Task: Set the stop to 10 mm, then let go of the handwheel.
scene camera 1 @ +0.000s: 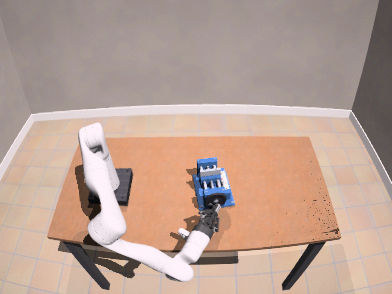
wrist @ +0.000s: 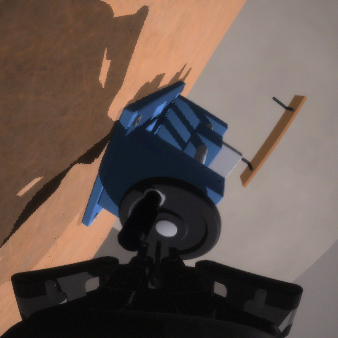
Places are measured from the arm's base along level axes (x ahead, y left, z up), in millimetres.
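Pixels of known places: gripper, between the fingertips: (scene camera 1: 218, 205) (wrist: 158, 252).
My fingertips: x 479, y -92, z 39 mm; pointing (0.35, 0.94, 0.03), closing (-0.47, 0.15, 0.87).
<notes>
Ahead of a thing's pixels: the offset from my fingertips to its top centre. "pt": to the spot under its first point. Level surfaces: height alone.
A blue stop fixture {pt dx -73, dy +92, dz -68 mm} (scene camera 1: 201, 196) (wrist: 147, 161) stands in the middle of the table {dz -78 mm} (scene camera 1: 269, 177). It has metal rods, a grey stop block {dx -36, dy +145, dz +46 mm} (scene camera 1: 208, 173) (wrist: 226, 161) and a white scale {pt dx +18, dy +150, dz -23 mm} (scene camera 1: 224, 180). Its black handwheel {pt dx -16, dy +19, dz +10 mm} (scene camera 1: 214, 199) (wrist: 199, 218) faces the table's front edge, with a black crank handle {dx -25, dy -8, dz -15 mm} (wrist: 141, 218) sticking out towards me. My gripper (scene camera 1: 212, 211) (wrist: 158, 252) sits right at the wheel, fingers shut fully together just below the handle's tip. The handle lies beside the fingertips, not between them.
The arm's black base plate (scene camera 1: 125, 183) sits at the table's left. The arm reaches round the front edge (scene camera 1: 253, 245) of the table. In the wrist view a brown board with black brackets (wrist: 273, 141) shows far off against the grey wall.
</notes>
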